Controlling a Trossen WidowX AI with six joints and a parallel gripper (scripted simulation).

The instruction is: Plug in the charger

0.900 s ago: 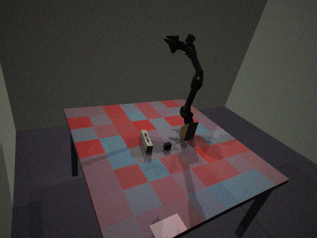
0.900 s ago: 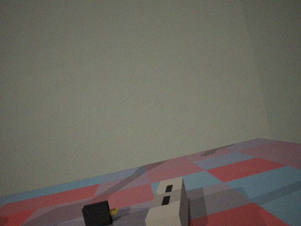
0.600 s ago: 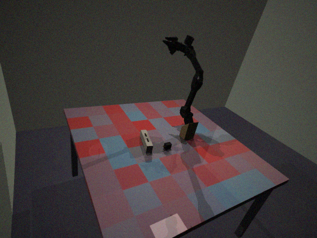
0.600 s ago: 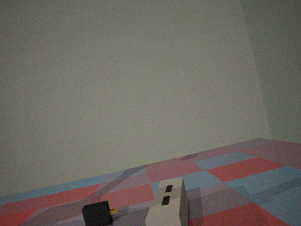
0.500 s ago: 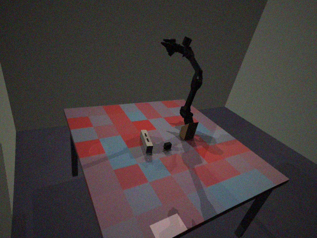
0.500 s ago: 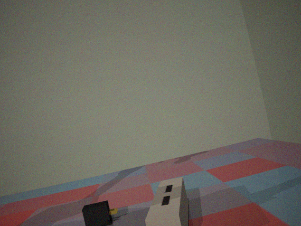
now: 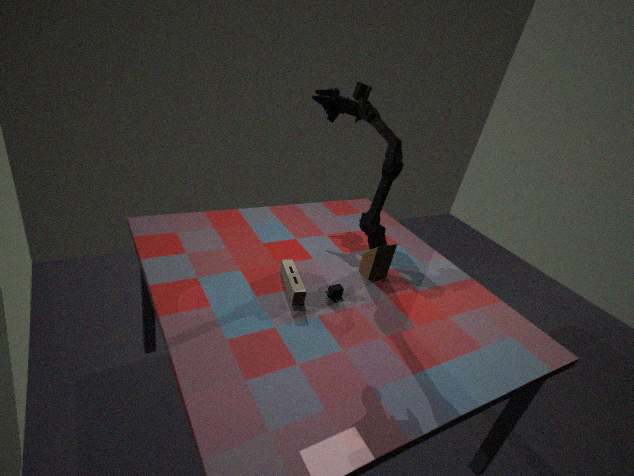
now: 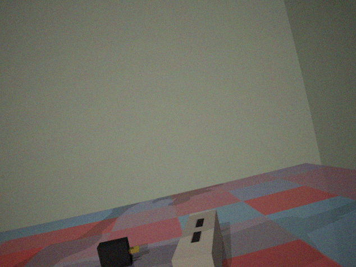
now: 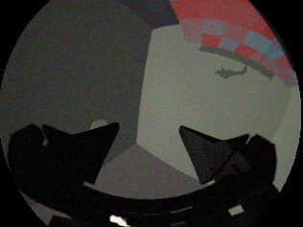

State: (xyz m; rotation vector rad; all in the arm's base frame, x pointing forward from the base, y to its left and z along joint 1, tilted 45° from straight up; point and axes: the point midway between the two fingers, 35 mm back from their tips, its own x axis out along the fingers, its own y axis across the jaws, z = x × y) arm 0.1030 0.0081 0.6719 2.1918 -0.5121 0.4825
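Now: gripper tip 59 cm to the right of the black two-prong charger, 58 cm above it and 7 cm short of it.
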